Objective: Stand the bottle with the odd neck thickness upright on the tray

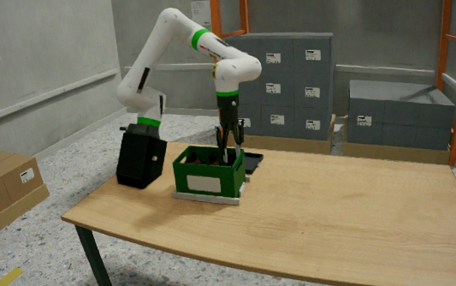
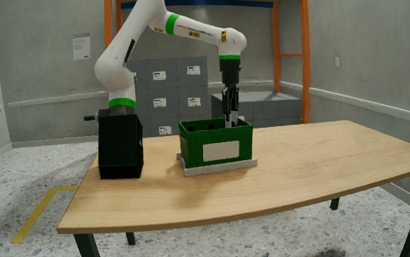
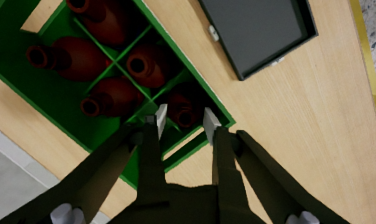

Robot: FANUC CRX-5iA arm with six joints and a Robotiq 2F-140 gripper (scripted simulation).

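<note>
The green crate is 8 cm behind my hand, 6 cm to the right of it and 9 cm below it. From my hand the other things lie so: brown bottle: 18 cm behind, 4 cm to the right, 8 cm below; then dark tray: 10 cm behind, 23 cm to the left, 16 cm below.
</note>
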